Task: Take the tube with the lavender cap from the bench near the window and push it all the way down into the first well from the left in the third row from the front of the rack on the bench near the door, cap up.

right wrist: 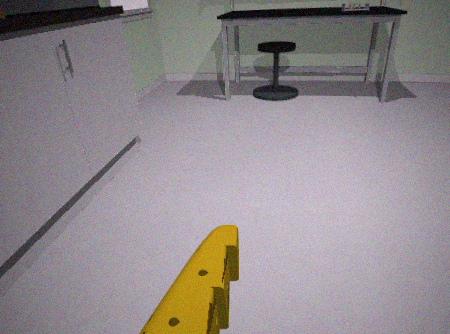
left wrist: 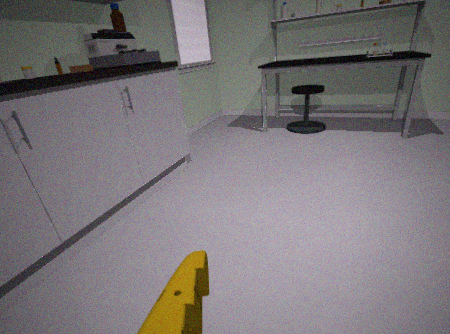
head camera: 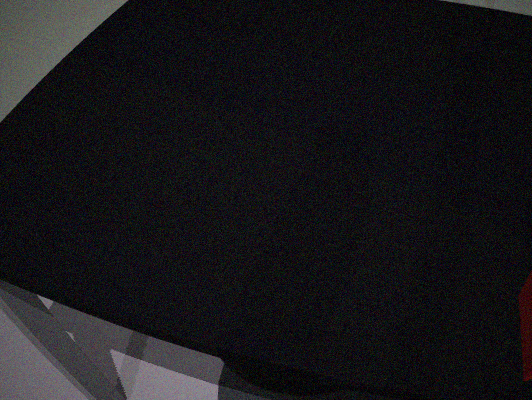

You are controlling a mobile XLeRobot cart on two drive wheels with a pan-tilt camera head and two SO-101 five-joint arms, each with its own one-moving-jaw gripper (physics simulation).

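Frame: origin at the left arm's base, x ahead, y left, z up, level; millimetres.
Seen in the pictures: left end effector, tool point: (left wrist: 207,266); right end effector, tool point: (right wrist: 238,245).
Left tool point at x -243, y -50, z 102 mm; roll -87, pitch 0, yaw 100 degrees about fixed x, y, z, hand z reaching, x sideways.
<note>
Offsets run from my left tool point to a thing's top centre. "spot": to the spot under its first point. Level surfaces: height alone.
A corner of the red rack {spot: dy -295, dx +476, dz -97 mm} (head camera: 527,330) shows at the right edge of the head view, on the black bench top {dz -115 mm} (head camera: 250,175). The rest of the rack is outside the picture, and its wells do not show. The tube with the lavender cap cannot be made out in any view. My left gripper (left wrist: 202,272) is fully open and empty; one notched yellow jaw shows above the floor. My right gripper (right wrist: 234,250) is open and empty too, with one notched jaw in view over the floor. Neither gripper shows in the head view.
A far black-topped bench {dz -121 mm} (left wrist: 340,60) (right wrist: 310,13) carries a small pale rack (left wrist: 379,52) (right wrist: 355,7). A round stool (left wrist: 307,90) (right wrist: 276,47) stands before it. White cabinets {spot: dy -873, dx -1080, dz -274 mm} (left wrist: 90,135) (right wrist: 35,110) run along the left, near a window (left wrist: 192,32).
</note>
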